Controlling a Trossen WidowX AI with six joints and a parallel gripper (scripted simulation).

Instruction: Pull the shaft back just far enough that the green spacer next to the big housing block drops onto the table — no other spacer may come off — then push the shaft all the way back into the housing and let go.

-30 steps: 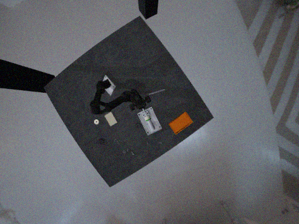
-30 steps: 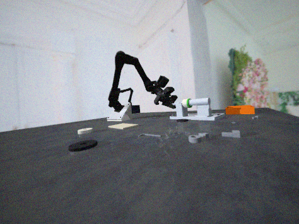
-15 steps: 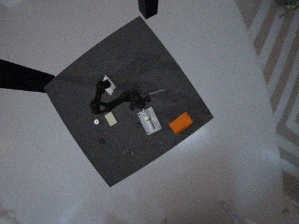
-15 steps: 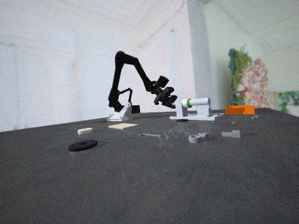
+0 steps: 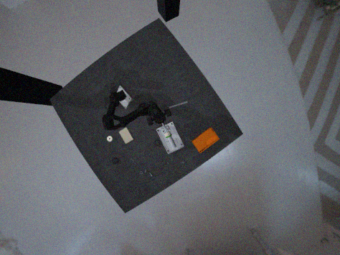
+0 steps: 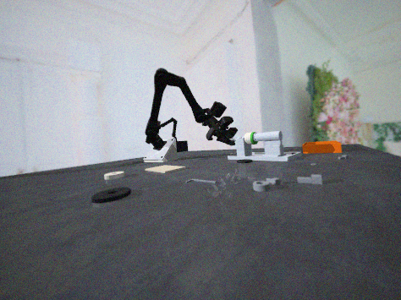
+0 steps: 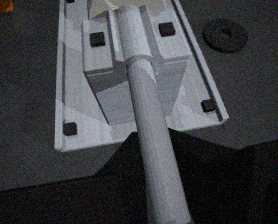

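My gripper tip is now 5 cm short of the grey shaft and 2 cm below it. Round my gripper tip: cream spacer 8 cm ahead, 2 cm above, 1 cm to the right; then cream tile 32 cm to the right, 8 cm behind, 5 cm below; then green spacer 10 cm ahead, 2 cm above, 1 cm to the right.
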